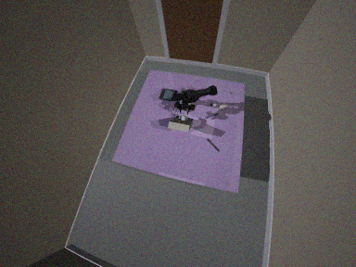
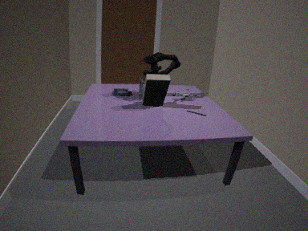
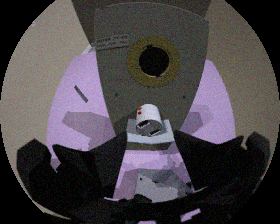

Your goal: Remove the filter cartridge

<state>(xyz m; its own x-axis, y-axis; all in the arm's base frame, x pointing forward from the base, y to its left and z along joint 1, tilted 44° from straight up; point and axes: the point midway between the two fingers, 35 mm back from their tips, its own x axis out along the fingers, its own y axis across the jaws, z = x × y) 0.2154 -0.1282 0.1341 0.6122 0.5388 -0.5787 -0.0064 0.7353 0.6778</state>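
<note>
My gripper tip is 2 cm short of the round filter cartridge and 4 cm above it. Also, from my gripper tip: dark tray: 32 cm behind, 28 cm to the right, 20 cm below; service panel: 7 cm ahead, 1 cm to the right, 6 cm below.
</note>
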